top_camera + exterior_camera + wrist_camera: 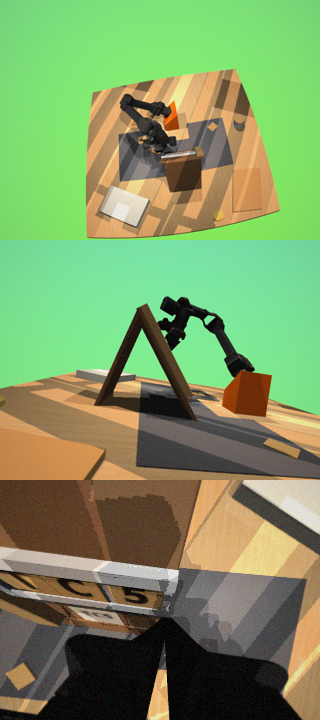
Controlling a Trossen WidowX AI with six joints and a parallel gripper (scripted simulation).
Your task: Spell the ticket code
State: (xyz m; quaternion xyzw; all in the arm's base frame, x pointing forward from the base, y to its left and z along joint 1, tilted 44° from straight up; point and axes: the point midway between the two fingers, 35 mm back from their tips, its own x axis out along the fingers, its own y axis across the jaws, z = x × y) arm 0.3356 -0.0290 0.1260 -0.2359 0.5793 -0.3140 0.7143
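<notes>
Right now the white ticket is 120 mm to the left of my gripper tip, 90 mm below it and 10 mm behind it. From my gripper tip the other things lie so: dark mat (180 mm below, 130 mm behind, 80 mm to the left); then flat tan slab (460 mm to the left, 360 mm ahead, 170 mm below).
</notes>
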